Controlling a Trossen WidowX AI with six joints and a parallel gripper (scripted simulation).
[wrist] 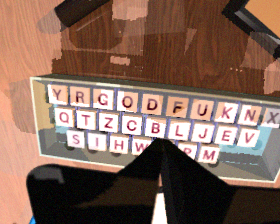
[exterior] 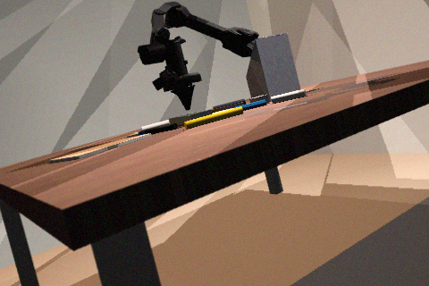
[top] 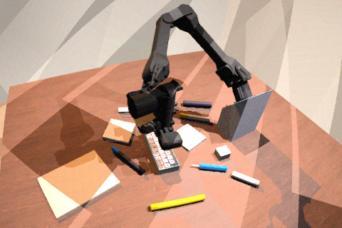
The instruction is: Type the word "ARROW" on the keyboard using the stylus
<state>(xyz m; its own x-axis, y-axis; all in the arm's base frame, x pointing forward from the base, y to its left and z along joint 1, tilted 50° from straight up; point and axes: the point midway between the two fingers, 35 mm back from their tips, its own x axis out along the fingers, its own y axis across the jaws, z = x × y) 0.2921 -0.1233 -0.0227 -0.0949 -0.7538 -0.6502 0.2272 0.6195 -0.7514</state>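
The blue stylus lies 140 mm to the left of my gripper tip, 80 mm behind it and 30 mm below it. From my gripper tip the other things lie so: yellow marker: 200 mm to the left, 60 mm ahead, 30 mm below; white block: 140 mm to the right, 90 mm ahead, 40 mm below; small cube: 170 mm behind, 130 mm to the left, 30 mm below.
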